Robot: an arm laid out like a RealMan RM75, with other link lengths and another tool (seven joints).
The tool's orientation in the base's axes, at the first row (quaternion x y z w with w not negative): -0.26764, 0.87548, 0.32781, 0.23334
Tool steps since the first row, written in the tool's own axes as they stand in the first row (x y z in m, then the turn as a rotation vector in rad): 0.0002, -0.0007, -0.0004, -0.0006, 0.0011, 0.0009; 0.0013, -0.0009, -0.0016, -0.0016, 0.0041, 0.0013; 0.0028, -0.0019, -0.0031, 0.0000, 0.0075, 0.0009; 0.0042, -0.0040, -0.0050, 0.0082, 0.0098, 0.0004; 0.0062, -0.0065, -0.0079, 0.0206, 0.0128, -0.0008; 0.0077, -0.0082, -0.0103, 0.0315, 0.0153, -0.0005; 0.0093, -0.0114, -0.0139, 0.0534, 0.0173, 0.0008; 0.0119, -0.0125, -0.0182, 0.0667, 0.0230, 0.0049; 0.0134, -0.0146, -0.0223, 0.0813, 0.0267, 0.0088; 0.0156, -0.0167, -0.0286, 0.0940, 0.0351, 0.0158
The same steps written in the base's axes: 0.0002, -0.0008, -0.0002, 0.0000, 0.0015, 0.0002; -0.0008, -0.0021, -0.0001, -0.0010, 0.0040, 0.0019; -0.0016, -0.0043, -0.0004, -0.0045, 0.0054, 0.0028; -0.0018, -0.0074, -0.0009, -0.0121, 0.0040, -0.0007; -0.0024, -0.0116, -0.0012, -0.0235, 0.0012, -0.0057; -0.0031, -0.0149, -0.0012, -0.0332, -0.0005, -0.0112; -0.0031, -0.0200, -0.0012, -0.0505, -0.0052, -0.0240; -0.0054, -0.0245, -0.0003, -0.0630, -0.0029, -0.0319; -0.0061, -0.0292, 0.0007, -0.0753, -0.0024, -0.0414; -0.0080, -0.0356, 0.0027, -0.0884, 0.0039, -0.0498
